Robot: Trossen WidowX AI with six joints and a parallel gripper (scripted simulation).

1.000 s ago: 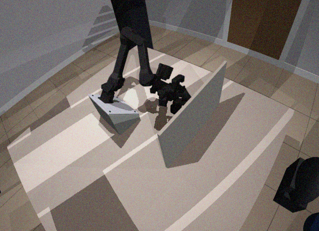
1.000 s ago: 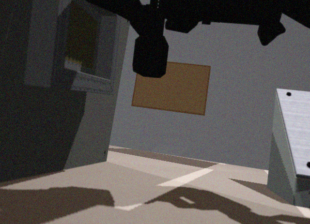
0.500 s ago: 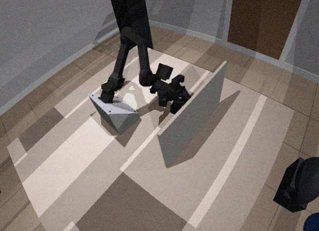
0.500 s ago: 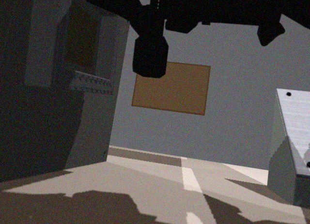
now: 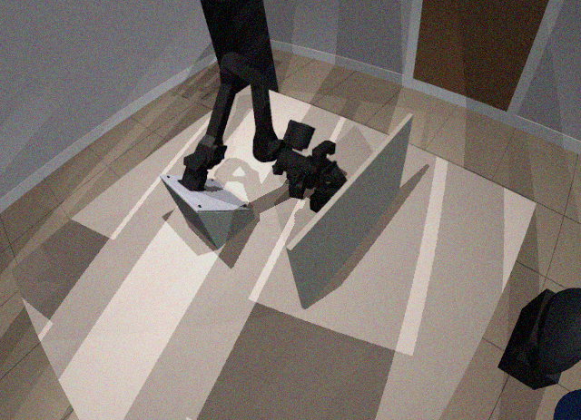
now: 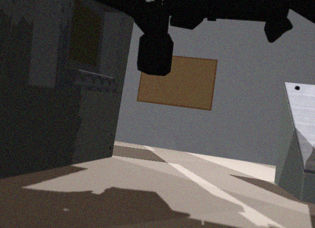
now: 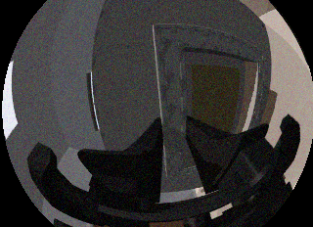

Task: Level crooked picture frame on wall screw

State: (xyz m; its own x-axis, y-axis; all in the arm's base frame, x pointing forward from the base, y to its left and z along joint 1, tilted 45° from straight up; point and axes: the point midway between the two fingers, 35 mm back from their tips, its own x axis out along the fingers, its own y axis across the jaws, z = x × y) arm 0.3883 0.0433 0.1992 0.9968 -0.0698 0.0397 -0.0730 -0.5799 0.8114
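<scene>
My gripper tip is 5 cm above the picture frame and 1 cm to the left of it. From my gripper tip the other things lie so: wall panel 6 cm below, 1 cm ahead.
</scene>
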